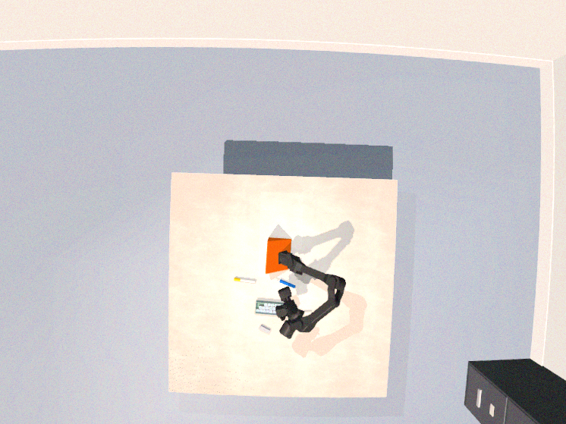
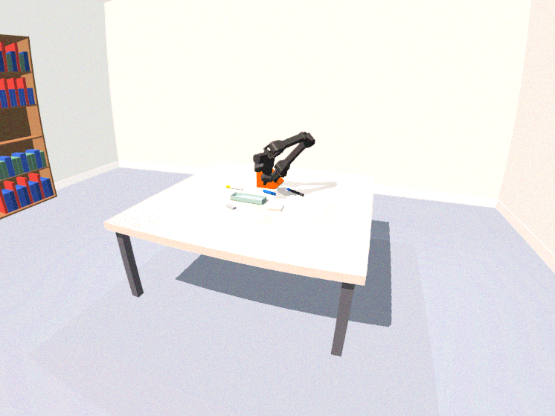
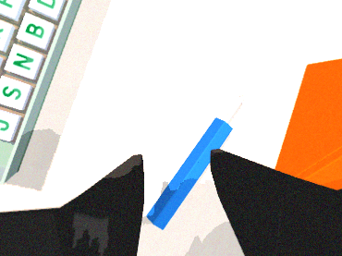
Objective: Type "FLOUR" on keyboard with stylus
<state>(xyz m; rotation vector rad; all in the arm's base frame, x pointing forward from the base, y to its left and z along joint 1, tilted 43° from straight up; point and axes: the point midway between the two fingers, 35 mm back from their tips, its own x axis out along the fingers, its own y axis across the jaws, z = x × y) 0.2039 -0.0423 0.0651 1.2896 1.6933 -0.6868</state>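
The blue stylus lies 5 cm behind my gripper tip, 1 cm to the right of it and 7 cm below it. From my gripper tip the other things lie so: dark pen 11 cm behind, 15 cm to the left, 7 cm below; grey piece 22 cm ahead, 12 cm to the right, 7 cm below; yellow-tipped white pen 7 cm behind, 24 cm to the right, 7 cm below.
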